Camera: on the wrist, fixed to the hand. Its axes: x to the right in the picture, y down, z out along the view.
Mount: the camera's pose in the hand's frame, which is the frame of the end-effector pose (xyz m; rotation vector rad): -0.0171 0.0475 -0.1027 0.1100 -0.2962 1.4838
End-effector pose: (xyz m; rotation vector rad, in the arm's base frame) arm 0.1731 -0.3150 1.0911 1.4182 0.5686 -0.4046
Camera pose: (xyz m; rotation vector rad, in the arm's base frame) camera 0.1739 -0.2088 1.1336 1.4747 -0.7928 0.5552
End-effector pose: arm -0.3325 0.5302 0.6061 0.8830 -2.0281 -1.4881
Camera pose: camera -0.2597 0.4856 0.6823 -0.8140 -2.0344 -0.6054
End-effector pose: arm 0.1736 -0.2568 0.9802 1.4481 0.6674 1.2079
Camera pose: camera 0.0635 -0.2460 1.0093 2.2018 -0.7678 1.9294
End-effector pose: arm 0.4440 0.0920 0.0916 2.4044 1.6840 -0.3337
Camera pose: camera 0.4909 0.0892 0.1960 2.7124 -0.4279 -0.4406
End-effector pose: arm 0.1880 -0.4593 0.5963 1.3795 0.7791 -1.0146
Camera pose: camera 0.2370 -0.3595 0.6236 1.3752 -0.5637 -0.0353
